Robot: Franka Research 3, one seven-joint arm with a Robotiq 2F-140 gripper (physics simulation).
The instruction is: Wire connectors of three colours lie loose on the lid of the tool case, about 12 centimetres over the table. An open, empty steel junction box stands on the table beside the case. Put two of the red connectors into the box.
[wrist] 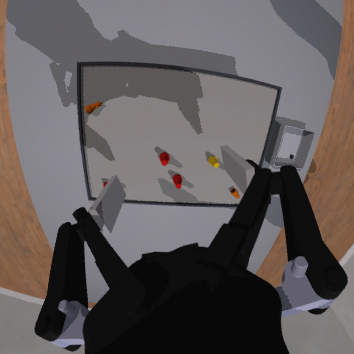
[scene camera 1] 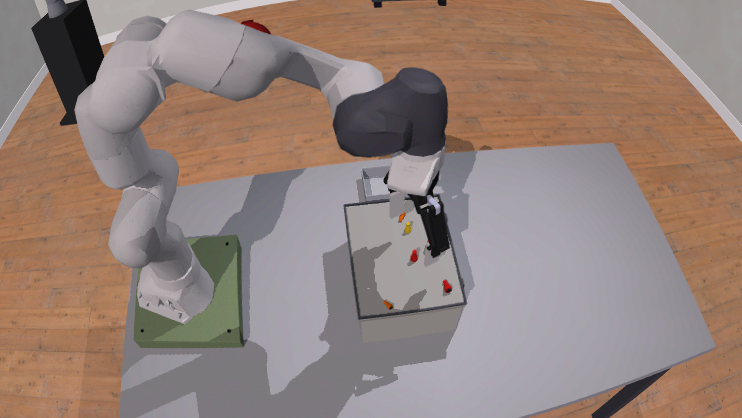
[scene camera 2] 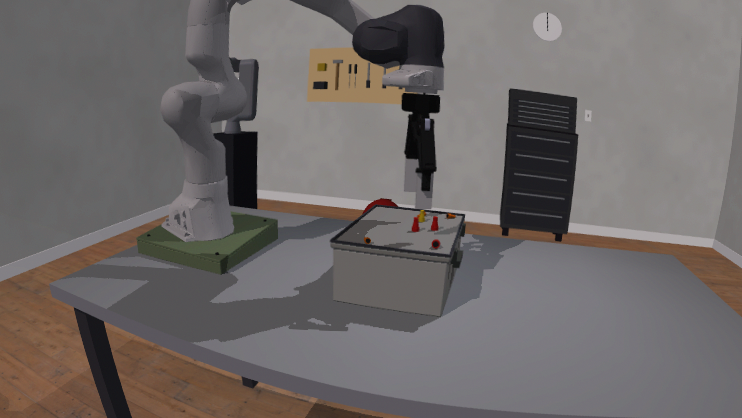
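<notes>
Two red connectors [scene camera 1: 413, 255] [scene camera 2: 415, 224] [wrist: 164, 158] [scene camera 2: 434, 223] [wrist: 178, 180] stand upright on the case lid [scene camera 1: 366, 223] [scene camera 2: 394, 249] [wrist: 150, 117]. A third red connector [scene camera 1: 447, 286] [scene camera 2: 435, 243] [wrist: 105, 184] lies near a lid corner, partly behind a finger in the wrist view. My gripper [scene camera 1: 417, 228] [scene camera 2: 419, 189] [wrist: 170, 171] is open and empty, above the lid. The steel junction box [scene camera 1: 366, 185] [wrist: 276, 143] stands beside the case; its visible floor shows a dark spot and no connector. In scene camera 2 the box does not show.
A yellow connector [scene camera 1: 408, 227] [scene camera 2: 421, 216] [wrist: 213, 161] stands on the lid. Orange connectors [scene camera 1: 401, 217] [scene camera 1: 387, 304] [scene camera 2: 451, 215] [scene camera 2: 367, 240] [wrist: 93, 107] [wrist: 234, 192] lie near its edges. The arm's green base plate [scene camera 1: 228, 290] [scene camera 2: 181, 254] is on the table.
</notes>
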